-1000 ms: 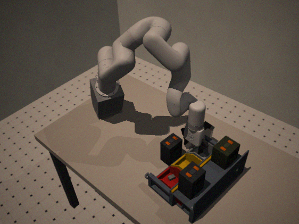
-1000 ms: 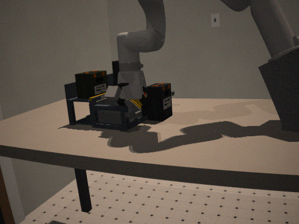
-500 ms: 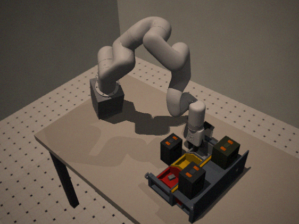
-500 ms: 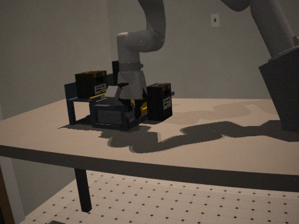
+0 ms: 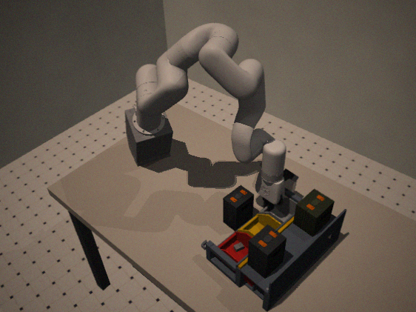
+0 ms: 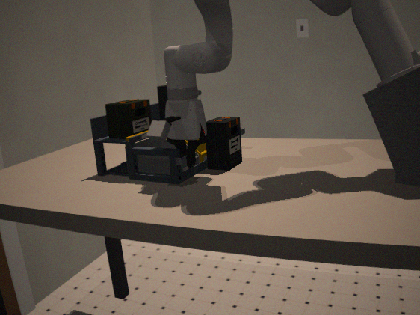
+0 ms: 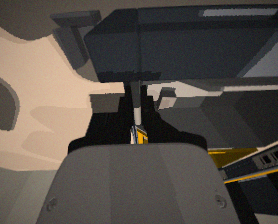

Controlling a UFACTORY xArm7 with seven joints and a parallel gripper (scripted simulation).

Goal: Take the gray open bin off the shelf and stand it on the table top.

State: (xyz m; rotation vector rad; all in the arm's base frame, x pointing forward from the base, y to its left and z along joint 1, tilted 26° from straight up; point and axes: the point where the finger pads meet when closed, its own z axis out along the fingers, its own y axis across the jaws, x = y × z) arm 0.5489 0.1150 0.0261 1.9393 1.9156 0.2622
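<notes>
Right now my hand is 8 cm short of the gray open bin. Also, from my hand: yellow bin: 12 cm to the right, 8 cm ahead; then red bin: 23 cm to the right, 7 cm ahead; then dark box: 10 cm to the right, 6 cm behind, 2 cm above.
</notes>
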